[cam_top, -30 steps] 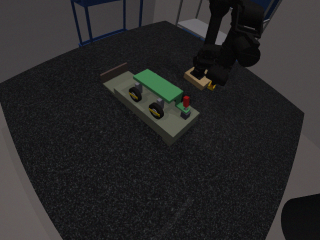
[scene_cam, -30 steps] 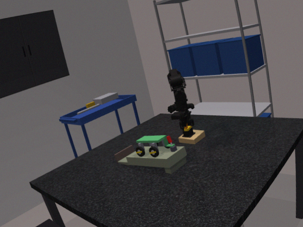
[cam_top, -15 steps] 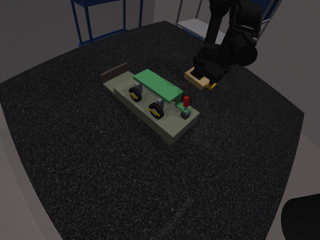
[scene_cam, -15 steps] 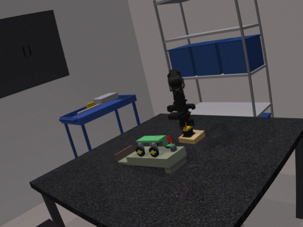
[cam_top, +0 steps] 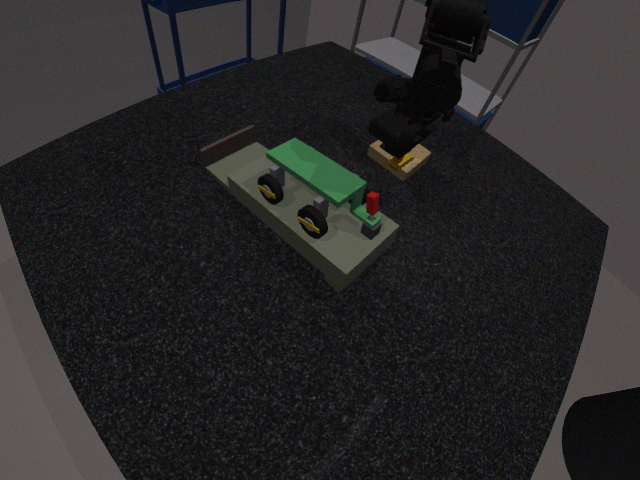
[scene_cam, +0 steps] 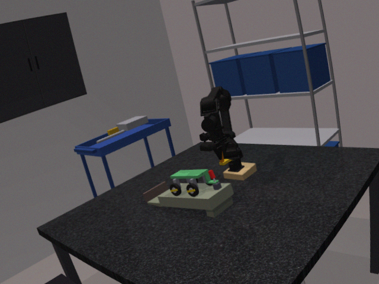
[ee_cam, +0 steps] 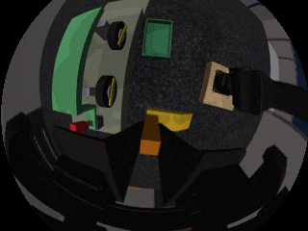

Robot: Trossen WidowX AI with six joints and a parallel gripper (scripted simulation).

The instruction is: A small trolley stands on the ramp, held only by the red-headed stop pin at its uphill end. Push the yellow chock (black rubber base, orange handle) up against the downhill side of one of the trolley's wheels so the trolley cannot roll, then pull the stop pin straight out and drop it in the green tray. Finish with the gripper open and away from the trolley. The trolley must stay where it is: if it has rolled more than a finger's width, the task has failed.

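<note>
The trolley lies 14 cm ahead of my gripper tip, 8 cm to the right of it and 6 cm below it. From my gripper tip the other things lie so: red-headed stop pin: 12 cm ahead, 4 cm to the left, 4 cm below; green tray: 18 cm below, 17 cm to the right, 1 cm ahead; yellow chock: 2 cm behind, 1 cm below.
</note>
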